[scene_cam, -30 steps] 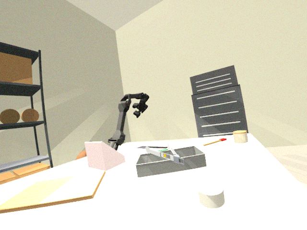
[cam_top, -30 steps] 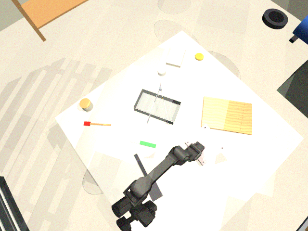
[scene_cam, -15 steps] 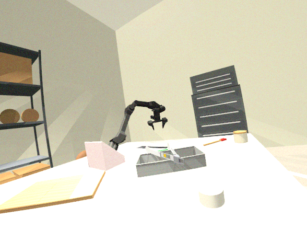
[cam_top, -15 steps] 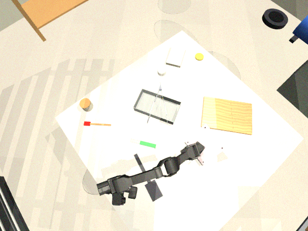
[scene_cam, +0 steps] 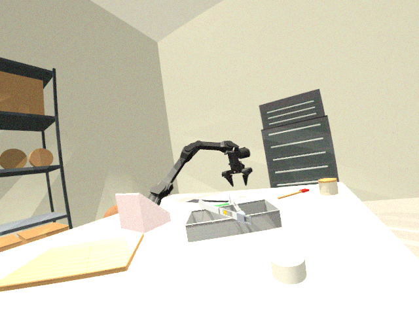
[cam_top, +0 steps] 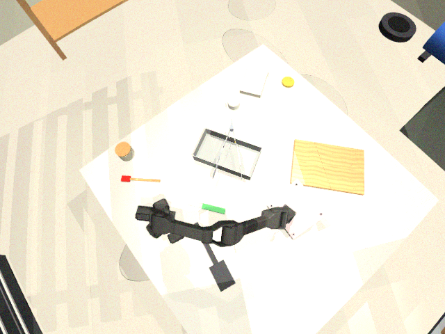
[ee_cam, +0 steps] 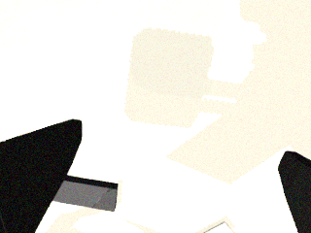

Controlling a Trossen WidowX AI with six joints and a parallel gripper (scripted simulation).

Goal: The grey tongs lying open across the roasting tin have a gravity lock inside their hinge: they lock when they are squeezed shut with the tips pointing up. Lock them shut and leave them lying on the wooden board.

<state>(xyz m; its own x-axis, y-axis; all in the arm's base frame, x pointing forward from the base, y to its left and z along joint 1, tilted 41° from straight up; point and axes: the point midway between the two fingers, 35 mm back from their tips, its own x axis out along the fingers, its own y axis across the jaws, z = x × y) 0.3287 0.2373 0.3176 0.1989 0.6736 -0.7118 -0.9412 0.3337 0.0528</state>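
Now: gripper tip 43 cm to the left of the grey roasting tin, 7 cm short of it and 4 cm above it. From my gripper tip the other things lie so: wooden board: 73 cm to the right, 34 cm behind, 6 cm below; then tan-lidded jar: 46 cm ahead, 8 cm to the right, 4 cm below; then black spatula: 23 cm behind, 7 cm below, 2 cm to the right.
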